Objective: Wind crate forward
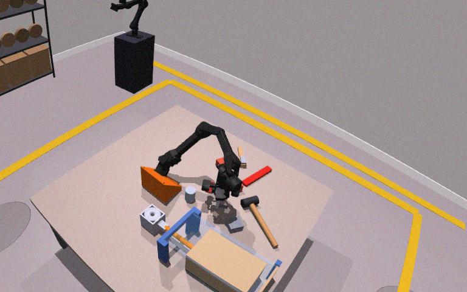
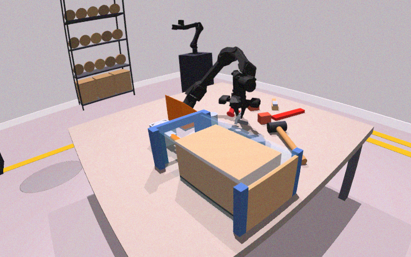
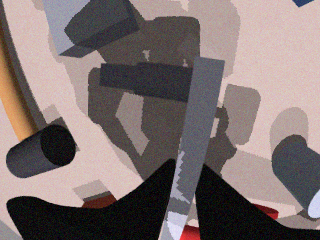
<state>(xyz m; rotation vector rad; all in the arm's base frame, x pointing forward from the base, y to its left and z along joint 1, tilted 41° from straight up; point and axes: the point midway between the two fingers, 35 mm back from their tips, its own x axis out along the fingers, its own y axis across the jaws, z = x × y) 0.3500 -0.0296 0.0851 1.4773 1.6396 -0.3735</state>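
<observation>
My gripper tip is now 50 mm past the red knob, 30 mm to the right of it and 20 mm below it. Also, from my gripper tip: grey block: 140 mm ahead, 60 mm to the right, 50 mm below; blue steel frame: 310 mm to the right, 40 mm behind, 30 mm above; winch handle: 10 mm to the left, 10 mm behind, 10 mm above.
</observation>
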